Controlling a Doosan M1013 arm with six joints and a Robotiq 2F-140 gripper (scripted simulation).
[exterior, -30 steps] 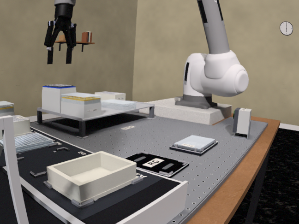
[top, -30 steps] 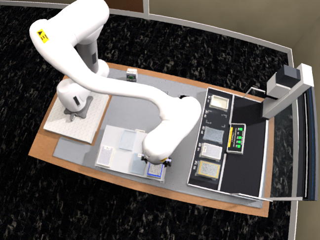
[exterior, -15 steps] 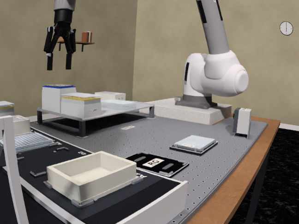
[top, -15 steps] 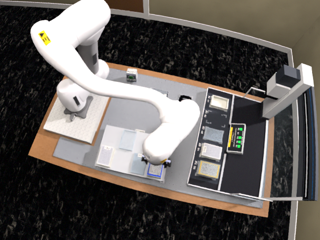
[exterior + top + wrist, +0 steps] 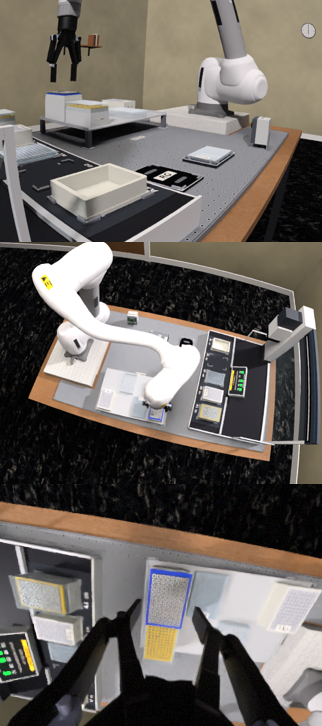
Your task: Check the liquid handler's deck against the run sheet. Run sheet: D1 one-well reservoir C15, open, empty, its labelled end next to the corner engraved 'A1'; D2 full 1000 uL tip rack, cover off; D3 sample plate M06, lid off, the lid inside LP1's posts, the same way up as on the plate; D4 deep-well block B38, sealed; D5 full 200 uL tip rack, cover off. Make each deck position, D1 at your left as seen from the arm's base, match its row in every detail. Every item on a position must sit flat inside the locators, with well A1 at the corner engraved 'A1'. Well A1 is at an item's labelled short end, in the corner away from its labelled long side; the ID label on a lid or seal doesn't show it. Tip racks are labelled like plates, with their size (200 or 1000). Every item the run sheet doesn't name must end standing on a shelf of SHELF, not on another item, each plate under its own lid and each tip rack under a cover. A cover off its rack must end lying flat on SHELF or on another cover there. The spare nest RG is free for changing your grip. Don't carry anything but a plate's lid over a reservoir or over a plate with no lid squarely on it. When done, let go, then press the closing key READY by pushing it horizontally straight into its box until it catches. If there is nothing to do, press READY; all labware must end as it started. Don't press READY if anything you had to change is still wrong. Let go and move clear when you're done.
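Right now my hand is 1 cm past the blue-rimmed tip rack, 1 cm to the right of it and 9 cm above it. The rest, counted from my hand: shelf: 16 cm behind, 6 cm to the left, 16 cm below; then RG nest: 10 cm ahead, 51 cm to the left, 22 cm below; then clear plate: 33 cm ahead, 30 cm to the left, 16 cm below.
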